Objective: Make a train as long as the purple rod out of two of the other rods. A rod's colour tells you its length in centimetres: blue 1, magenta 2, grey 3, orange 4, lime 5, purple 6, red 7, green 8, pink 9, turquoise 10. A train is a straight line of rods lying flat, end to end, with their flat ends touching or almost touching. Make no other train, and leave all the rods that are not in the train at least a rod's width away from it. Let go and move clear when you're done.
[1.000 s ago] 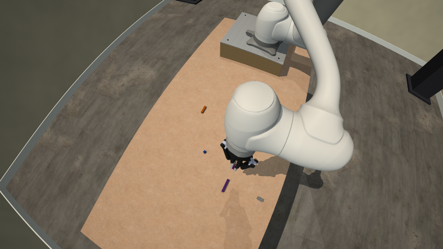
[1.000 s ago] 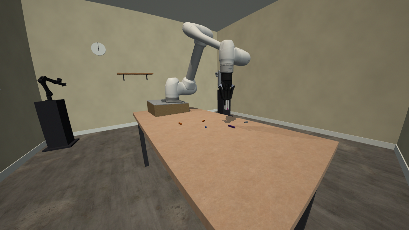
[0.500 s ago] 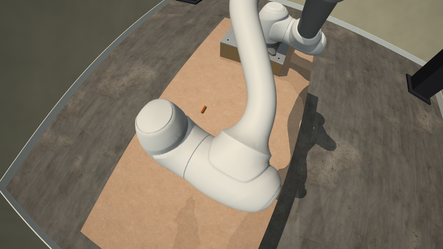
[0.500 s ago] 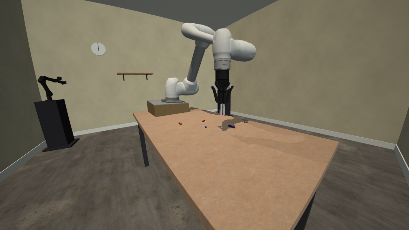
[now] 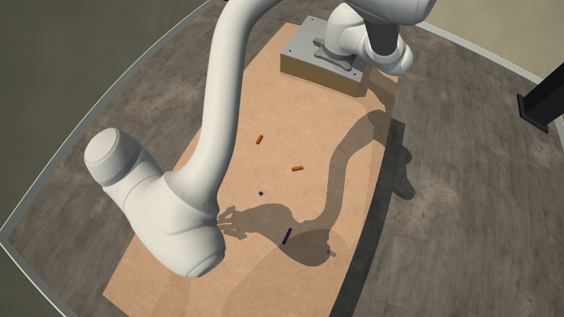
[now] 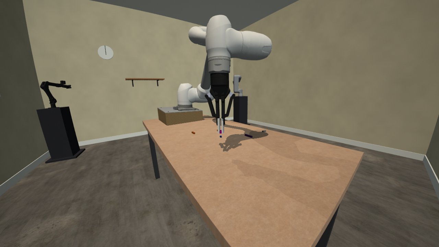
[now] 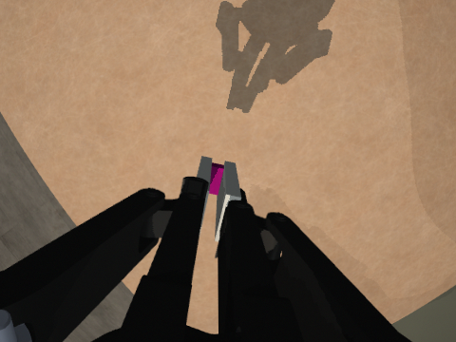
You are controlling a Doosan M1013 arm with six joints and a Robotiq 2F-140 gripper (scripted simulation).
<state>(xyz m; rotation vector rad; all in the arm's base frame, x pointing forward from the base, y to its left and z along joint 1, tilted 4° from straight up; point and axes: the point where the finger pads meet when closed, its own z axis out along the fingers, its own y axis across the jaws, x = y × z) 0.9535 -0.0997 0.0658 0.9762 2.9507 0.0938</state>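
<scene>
Now: hand 38 cm past the orange rod, 19 cm to the right of it and 14 cm above it. Also, from my hand: purple rod 14 cm behind, 28 cm to the left, 14 cm below; then magenta rod 3 cm below; then blue rod 23 cm behind, 12 cm to the left, 14 cm below.
</scene>
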